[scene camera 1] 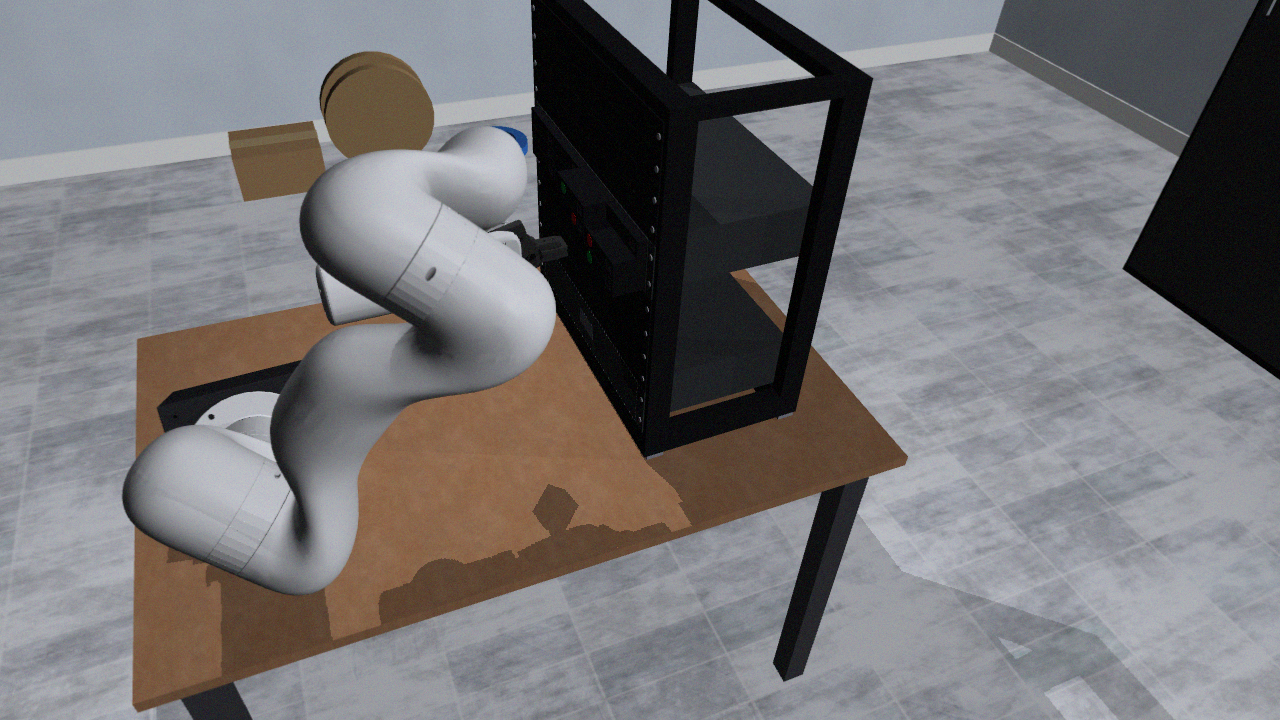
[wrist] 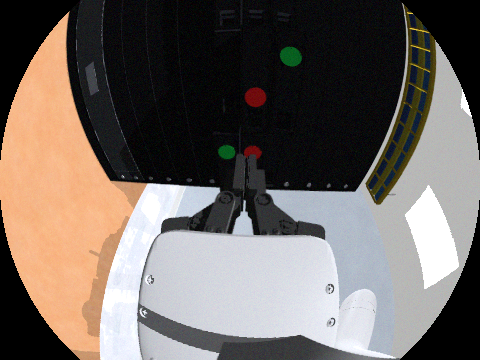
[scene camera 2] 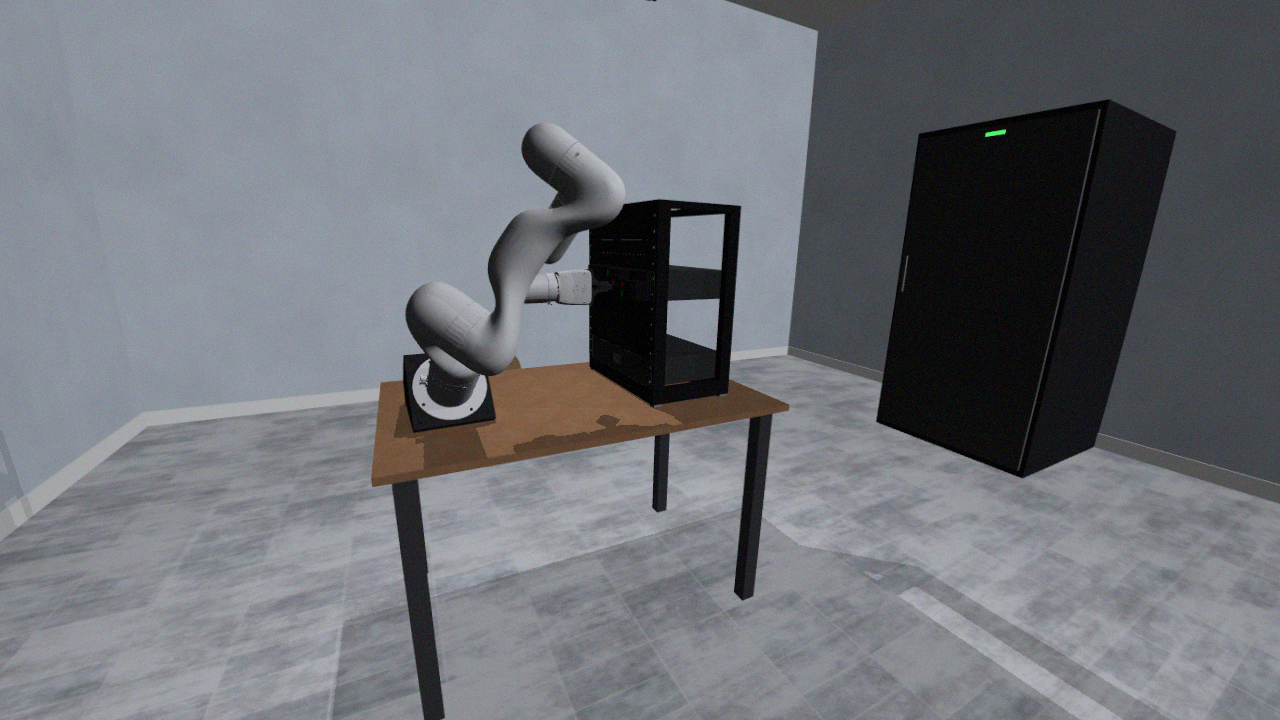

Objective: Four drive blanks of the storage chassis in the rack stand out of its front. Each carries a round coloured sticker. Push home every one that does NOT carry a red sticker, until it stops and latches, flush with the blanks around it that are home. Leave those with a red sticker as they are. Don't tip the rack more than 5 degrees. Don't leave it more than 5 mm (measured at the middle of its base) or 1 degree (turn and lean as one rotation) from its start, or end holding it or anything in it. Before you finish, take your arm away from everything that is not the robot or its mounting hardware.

Path:
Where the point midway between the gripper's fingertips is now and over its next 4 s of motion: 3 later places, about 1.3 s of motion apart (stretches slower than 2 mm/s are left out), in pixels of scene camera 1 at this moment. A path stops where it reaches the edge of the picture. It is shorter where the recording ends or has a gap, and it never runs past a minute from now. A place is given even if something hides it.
The gripper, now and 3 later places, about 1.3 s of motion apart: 564,245; 549,198; 572,194; 585,191

